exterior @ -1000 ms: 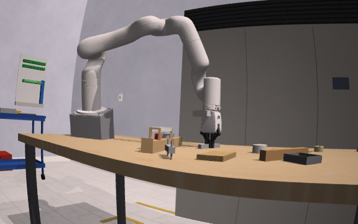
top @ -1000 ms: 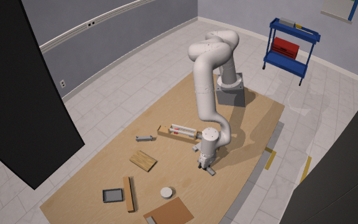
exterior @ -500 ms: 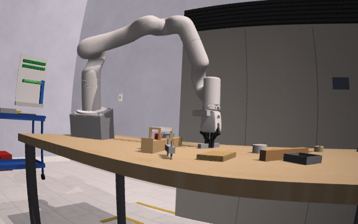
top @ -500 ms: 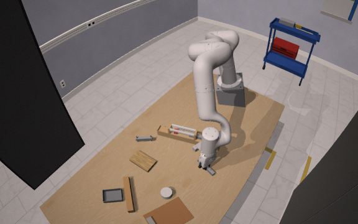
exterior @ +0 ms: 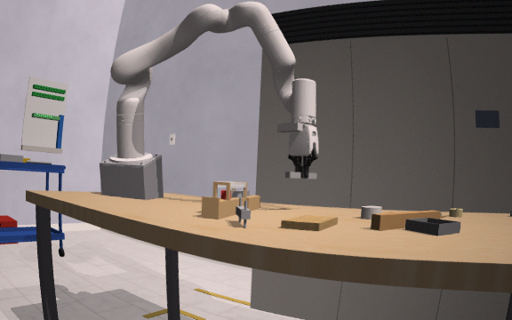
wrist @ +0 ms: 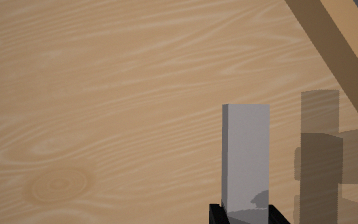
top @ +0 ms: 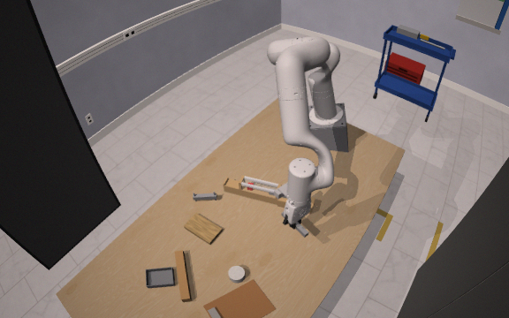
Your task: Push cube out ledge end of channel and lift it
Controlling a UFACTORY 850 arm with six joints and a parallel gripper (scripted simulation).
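My hand is 8 cm past the channel, 26 cm to the left of it and 8 cm above it. From my hand the other things lie so: grey push rod: 1 cm below; then red cube: 7 cm behind, 30 cm to the right, 8 cm below; then white puck: 28 cm ahead, 5 cm to the right, 12 cm below.
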